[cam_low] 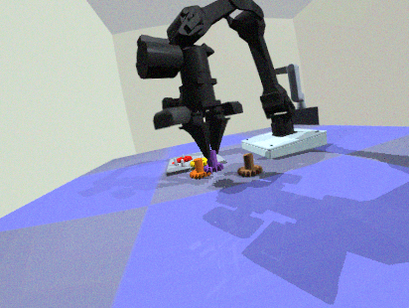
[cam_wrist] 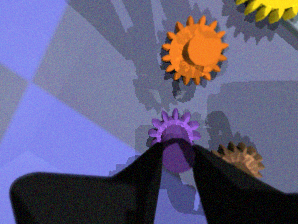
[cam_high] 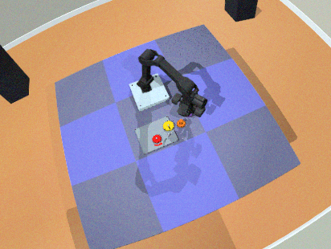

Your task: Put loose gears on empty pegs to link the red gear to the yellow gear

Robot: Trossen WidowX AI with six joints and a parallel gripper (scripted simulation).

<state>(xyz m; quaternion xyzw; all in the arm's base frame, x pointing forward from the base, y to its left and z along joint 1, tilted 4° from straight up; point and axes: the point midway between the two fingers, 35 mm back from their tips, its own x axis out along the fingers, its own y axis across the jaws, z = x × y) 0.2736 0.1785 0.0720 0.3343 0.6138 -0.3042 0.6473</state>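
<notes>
The red gear lies 70 mm ahead of my gripper tip, 220 mm to the right of it and 40 mm below it. From my gripper tip the other things lie so: orange gear (30 mm ahead, 60 mm to the right, 40 mm below); purple gear (10 mm below); brown gear (80 mm behind, 40 mm below).
</notes>
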